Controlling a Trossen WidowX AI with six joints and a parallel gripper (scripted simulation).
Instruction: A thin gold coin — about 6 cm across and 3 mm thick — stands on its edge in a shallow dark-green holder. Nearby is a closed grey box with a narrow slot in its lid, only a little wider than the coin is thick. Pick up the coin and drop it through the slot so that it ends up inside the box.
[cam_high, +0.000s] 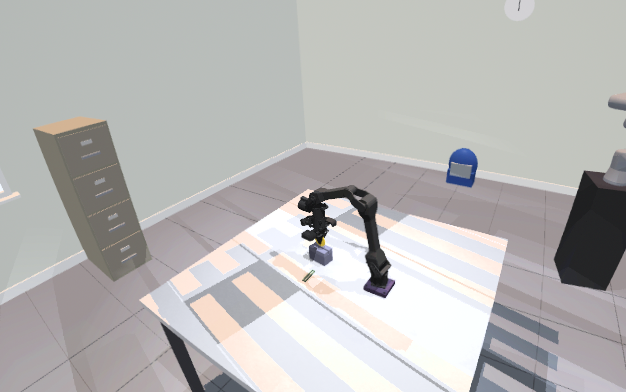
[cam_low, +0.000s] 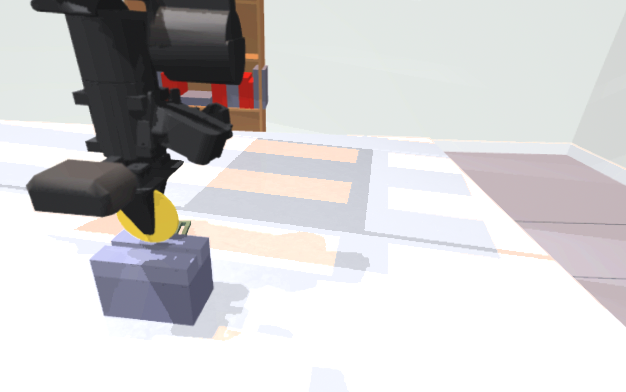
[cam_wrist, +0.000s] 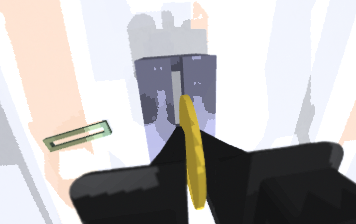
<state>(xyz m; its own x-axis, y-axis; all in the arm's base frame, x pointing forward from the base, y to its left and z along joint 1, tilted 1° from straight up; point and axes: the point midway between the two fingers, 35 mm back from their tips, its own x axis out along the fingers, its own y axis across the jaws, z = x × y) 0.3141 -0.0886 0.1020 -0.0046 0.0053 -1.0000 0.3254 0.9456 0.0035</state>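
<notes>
Now: the gold coin 20 mm above my gripper tip.
</notes>
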